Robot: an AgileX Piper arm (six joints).
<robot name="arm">
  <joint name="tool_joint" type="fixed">
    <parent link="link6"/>
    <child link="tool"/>
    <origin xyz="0 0 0" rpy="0 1.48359 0"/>
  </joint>
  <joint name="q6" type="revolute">
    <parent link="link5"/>
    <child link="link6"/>
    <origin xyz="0.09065 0 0.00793" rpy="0 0 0"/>
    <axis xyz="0.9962 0 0.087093"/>
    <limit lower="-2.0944" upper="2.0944"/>
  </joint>
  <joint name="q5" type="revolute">
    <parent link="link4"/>
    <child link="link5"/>
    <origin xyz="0 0 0" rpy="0 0 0"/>
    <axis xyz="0 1 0"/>
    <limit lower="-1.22" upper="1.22"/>
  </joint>
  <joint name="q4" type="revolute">
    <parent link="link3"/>
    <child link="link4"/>
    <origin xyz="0.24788 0 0.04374" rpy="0 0 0"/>
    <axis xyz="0.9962 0 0.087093"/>
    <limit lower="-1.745" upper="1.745"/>
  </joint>
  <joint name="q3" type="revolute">
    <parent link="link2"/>
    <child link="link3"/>
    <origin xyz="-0.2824 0 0.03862" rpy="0 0 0"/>
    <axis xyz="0 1 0"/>
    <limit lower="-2.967" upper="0"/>
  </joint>
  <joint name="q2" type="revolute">
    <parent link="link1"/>
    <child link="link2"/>
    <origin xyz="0 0 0" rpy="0 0 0"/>
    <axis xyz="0 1 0"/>
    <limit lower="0" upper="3.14"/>
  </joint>
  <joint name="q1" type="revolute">
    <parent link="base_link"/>
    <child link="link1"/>
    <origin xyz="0 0 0.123" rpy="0 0 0"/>
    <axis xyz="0 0 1"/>
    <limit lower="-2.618" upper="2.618"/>
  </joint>
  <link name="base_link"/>
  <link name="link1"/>
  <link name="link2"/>
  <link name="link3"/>
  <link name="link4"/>
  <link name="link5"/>
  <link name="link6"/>
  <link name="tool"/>
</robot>
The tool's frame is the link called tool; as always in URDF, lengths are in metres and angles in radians.
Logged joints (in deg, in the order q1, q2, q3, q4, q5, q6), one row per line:
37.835 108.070 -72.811 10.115 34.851 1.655
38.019 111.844 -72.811 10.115 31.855 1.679
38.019 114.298 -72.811 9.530 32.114 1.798
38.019 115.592 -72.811 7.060 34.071 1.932
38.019 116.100 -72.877 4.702 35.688 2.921
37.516 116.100 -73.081 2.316 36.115 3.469
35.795 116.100 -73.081 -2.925 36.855 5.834
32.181 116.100 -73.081 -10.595 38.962 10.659
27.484 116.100 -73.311 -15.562 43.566 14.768
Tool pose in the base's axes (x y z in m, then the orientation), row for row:
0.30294 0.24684 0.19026 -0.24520 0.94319 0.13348 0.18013
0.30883 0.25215 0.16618 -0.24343 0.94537 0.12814 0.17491
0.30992 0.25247 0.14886 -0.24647 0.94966 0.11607 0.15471
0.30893 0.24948 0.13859 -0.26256 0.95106 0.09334 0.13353
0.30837 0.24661 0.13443 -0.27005 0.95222 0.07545 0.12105
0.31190 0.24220 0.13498 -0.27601 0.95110 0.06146 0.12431
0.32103 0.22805 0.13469 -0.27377 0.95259 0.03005 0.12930
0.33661 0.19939 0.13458 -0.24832 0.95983 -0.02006 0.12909
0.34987 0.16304 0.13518 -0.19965 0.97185 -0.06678 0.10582
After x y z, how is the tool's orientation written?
As a quaternion, x y z w.
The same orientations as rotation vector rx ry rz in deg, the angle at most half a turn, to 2 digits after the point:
-39.70 152.70 21.61
-39.52 153.49 20.80
-40.46 155.91 19.06
-43.62 158.01 15.51
-45.19 159.33 12.62
-46.10 158.85 10.26
-45.59 158.64 5.00
-41.36 159.87 -3.34
-33.70 164.05 -11.27

